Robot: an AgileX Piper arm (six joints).
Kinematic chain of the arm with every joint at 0, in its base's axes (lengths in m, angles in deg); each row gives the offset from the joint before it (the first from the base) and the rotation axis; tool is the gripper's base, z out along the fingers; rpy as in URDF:
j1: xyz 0 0 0.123 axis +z
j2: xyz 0 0 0 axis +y
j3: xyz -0.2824 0 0.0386 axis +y
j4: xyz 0.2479 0 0.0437 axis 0.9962 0 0.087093
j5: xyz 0 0 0 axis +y
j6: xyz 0.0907 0 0.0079 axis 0.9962 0 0.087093
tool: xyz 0 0 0 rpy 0 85.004 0
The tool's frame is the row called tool.
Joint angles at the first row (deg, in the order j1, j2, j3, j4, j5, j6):
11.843, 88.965, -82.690, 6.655, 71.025, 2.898
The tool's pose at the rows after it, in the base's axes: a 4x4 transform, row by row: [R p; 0 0 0 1], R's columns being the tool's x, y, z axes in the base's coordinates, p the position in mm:
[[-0.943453 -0.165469 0.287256 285.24], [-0.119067 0.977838 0.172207 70.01], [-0.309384 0.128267 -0.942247 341.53], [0 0 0 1]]
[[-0.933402 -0.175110 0.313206 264.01], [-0.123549 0.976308 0.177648 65.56], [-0.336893 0.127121 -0.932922 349.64], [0 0 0 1]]
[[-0.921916 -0.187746 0.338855 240.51], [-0.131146 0.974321 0.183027 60.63], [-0.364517 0.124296 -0.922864 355.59], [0 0 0 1]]
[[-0.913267 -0.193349 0.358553 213.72], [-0.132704 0.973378 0.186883 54.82], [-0.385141 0.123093 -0.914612 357.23], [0 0 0 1]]
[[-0.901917 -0.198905 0.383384 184.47], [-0.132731 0.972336 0.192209 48.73], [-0.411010 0.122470 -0.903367 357.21], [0 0 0 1]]
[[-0.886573 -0.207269 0.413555 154.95], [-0.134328 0.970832 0.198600 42.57], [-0.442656 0.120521 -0.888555 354.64], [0 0 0 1]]
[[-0.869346 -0.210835 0.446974 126.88], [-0.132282 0.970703 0.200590 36.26], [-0.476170 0.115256 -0.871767 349.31], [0 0 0 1]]
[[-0.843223 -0.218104 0.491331 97.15], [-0.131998 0.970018 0.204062 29.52], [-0.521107 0.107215 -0.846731 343.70], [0 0 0 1]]
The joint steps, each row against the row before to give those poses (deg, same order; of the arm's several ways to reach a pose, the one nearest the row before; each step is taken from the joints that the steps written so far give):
0.000, -3.974, 3.223, 0.000, 0.000, -0.622
0.001, -4.716, 3.095, -0.001, 0.001, -0.372
-0.001, -5.152, 3.535, 0.001, -0.001, -0.566
-0.050, -5.794, 4.439, 0.000, 0.108, -0.226
0.001, -6.449, 4.634, -0.001, 0.213, -0.110
-0.002, -6.770, 4.656, 0.001, 0.141, -0.258
0.002, -6.778, 4.493, -0.303, 0.134, 0.024
-0.004, -7.539, 4.091, -0.359, 0.512, -0.132

